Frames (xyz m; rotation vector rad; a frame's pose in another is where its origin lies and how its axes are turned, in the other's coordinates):
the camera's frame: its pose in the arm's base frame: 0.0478 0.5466 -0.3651 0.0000 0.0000 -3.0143
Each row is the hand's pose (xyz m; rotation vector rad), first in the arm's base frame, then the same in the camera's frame.
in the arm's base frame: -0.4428 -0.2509 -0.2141 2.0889 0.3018 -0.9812
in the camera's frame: 0.5879 0.7288 0.1510 -0.1671 2.0887 0.9322
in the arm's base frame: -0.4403 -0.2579 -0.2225 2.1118 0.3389 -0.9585
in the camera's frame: 0.5863 0.7360 0.1426 -0.2027 2.1168 0.9196
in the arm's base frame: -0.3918 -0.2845 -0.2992 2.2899 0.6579 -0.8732
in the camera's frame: 0.5416 0.7686 0.0659 -0.4987 2.2715 0.7160
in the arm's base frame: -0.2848 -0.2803 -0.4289 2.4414 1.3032 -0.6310
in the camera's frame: 0.4349 0.7780 -0.0638 -1.0980 2.4153 0.3763
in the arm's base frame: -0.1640 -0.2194 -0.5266 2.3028 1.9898 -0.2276
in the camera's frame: 0.3073 0.7329 -0.1615 -1.8038 2.3779 0.1199
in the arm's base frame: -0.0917 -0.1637 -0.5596 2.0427 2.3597 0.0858
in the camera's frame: 0.2285 0.6868 -0.1945 2.2013 -2.1653 -0.0353
